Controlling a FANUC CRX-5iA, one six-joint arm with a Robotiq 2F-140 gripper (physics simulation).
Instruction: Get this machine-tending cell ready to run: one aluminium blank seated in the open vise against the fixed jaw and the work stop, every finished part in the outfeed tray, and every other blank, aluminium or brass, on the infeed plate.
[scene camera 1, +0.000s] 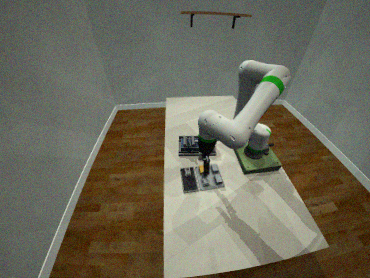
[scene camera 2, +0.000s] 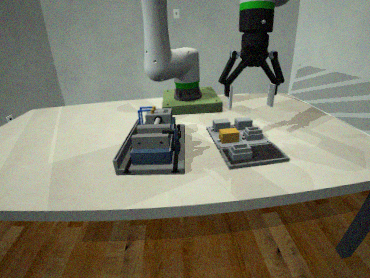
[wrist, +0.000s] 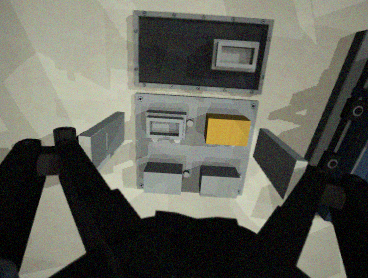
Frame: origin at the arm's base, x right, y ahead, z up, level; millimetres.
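Where they show: gripper, fingertip midpoint: (scene camera 1: 202, 168) (scene camera 2: 249, 106) (wrist: 190, 135); arm's base, origin of the base link: (scene camera 1: 253, 152) (scene camera 2: 187, 96).
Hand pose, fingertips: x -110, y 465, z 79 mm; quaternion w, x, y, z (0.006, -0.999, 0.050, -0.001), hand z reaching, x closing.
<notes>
Each offset is from my fingertips to the top centre of the thing. "pt": to the spot under its first point.
My gripper (scene camera 1: 206, 170) (scene camera 2: 250, 104) (wrist: 190, 135) is open and empty above the infeed plate @(pt dz -125, dx -39, dy +9 mm) (scene camera 2: 257, 141) (wrist: 165, 100), fingers toward its two sides. On the plate are a yellow brass blank @(dz -89, dx +55, dy -25 mm) (scene camera 2: 229, 135) (wrist: 227, 131), a stepped finished part @(dz -90, dx -36, dy -21 mm) (scene camera 2: 253, 133) (wrist: 166, 126) and two grey aluminium blanks, one nearer the vise (scene camera 2: 221, 125) (wrist: 220, 183) and one farther @(dz -89, dx -41, dy -111 mm) (scene camera 2: 243, 123) (wrist: 163, 181). Another finished part @(dz -92, dx +59, dy +78 mm) (scene camera 2: 240, 151) (wrist: 236, 55) lies in the dark outfeed tray (scene camera 2: 265, 152) (wrist: 170, 55). The vise @(dz -34, dx +301, dy -48 mm) (scene camera 1: 189, 142) (scene camera 2: 151, 141) shows no blank; its jaw gap is mostly hidden.
The vise's side shows at the right edge of the wrist view. The green robot base (scene camera 1: 260, 164) (scene camera 2: 206, 103) stands behind the vise and plate in scene camera 2. Blue hoses @(pt dz -43, dx +343, dy -168 mm) (scene camera 2: 141, 112) rise at the vise's rear. Small round pegs @(pt dz -117, dx +0, dy -20 mm) (wrist: 189, 123) stand on the plate beside the pieces.
</notes>
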